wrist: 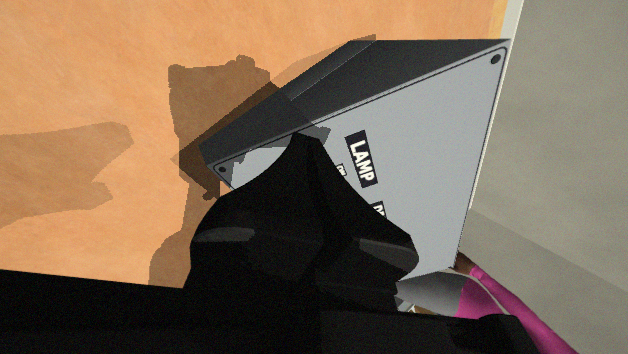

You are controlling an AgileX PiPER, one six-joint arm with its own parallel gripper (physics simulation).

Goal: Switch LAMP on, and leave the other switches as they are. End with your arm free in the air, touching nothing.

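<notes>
The grey switch panel [425,150] stands tilted at the centre right of the wrist view. The LAMP label [361,159] shows on it, just right of my fingertips, with part of a small ON label [341,170] beside it. My gripper [301,151] is shut, its two black fingers together with nothing seen between them. It appears in front of the panel's left part; whether it touches anything cannot be told. The LAMP lever and the other levers are hidden behind the fingers, so their positions cannot be seen.
A second name label [379,210] is mostly covered by the right finger. The orange table top [75,60] carries shadows of the arm and panel. A figure in pink sleeves [500,295] is at the lower right, before a grey wall [565,125].
</notes>
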